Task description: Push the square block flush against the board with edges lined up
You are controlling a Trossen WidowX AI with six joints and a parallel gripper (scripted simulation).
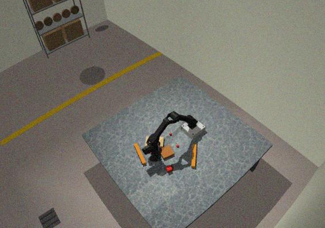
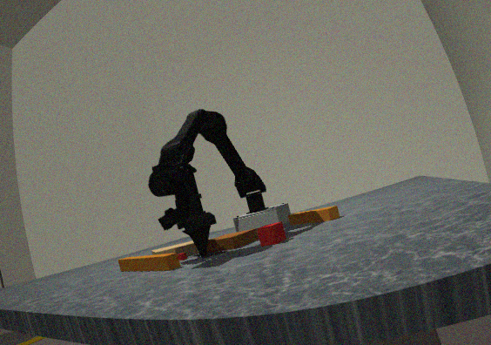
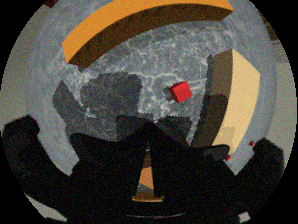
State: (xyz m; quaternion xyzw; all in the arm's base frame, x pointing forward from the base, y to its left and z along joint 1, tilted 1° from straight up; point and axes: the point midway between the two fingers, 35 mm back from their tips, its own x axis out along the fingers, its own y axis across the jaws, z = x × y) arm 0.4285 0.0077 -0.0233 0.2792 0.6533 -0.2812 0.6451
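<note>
The square block lies 9 cm behind my gripper tip, 4 cm to the left of it and 1 cm above it. Also, from my gripper tip: board 7 cm behind, 12 cm to the right, 1 cm above; then red cube 18 cm to the left, 2 cm above.
</note>
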